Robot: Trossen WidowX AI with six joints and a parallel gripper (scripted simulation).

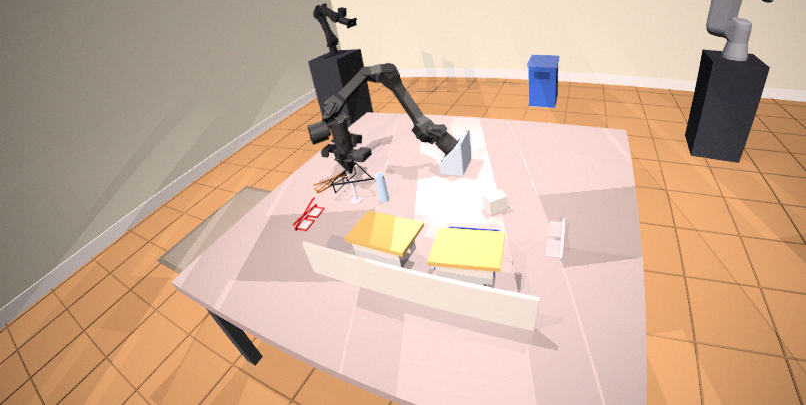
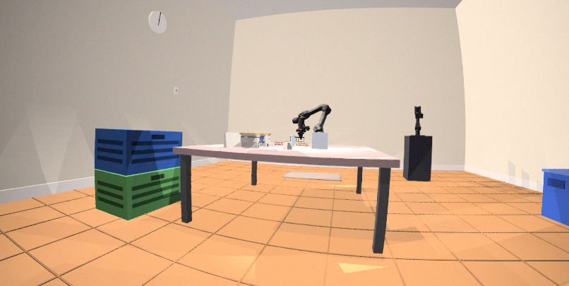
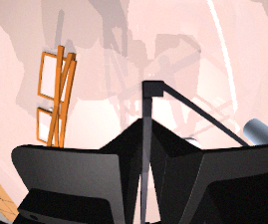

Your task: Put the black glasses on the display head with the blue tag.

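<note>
The round stand lies 7 cm ahead of my gripper tip, 6 cm to the left of it and 4 cm below it. From my gripper tip the other things lie so: white cube (52 cm to the left, 4 cm behind, 3 cm below); then pale blue cylinder (16 cm to the left, 3 cm ahead, 1 cm below); then low white wall (45 cm to the left, 37 cm ahead, 1 cm below).
</note>
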